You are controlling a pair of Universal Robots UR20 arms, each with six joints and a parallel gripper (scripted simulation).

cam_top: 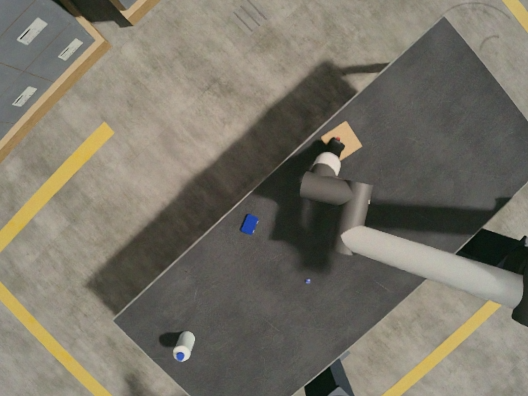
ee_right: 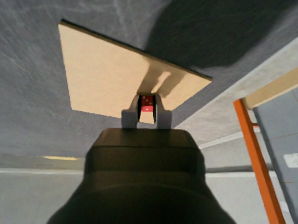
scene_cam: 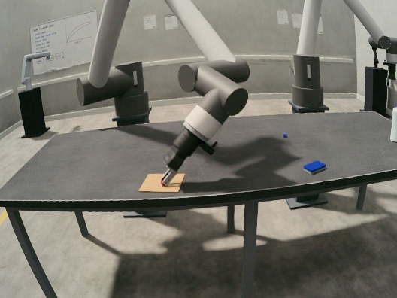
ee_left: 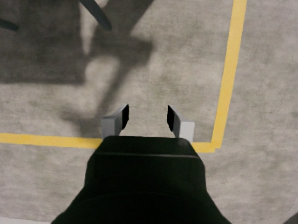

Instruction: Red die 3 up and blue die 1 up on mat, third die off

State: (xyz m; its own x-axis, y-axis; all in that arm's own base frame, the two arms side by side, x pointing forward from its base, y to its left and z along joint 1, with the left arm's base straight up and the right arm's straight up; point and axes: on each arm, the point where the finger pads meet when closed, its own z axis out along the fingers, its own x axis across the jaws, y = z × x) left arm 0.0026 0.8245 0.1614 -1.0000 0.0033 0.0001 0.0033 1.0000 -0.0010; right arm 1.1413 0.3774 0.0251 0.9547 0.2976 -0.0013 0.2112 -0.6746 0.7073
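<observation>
My right gripper is now 1 cm to the left of the red die and 1 cm above it. Also, from my right hand: tan mat: 2 cm behind, 2 cm to the right, 2 cm below; blue die: 44 cm behind, 51 cm to the left, 2 cm below; green die: 59 cm behind, 15 cm to the left, 2 cm below.
</observation>
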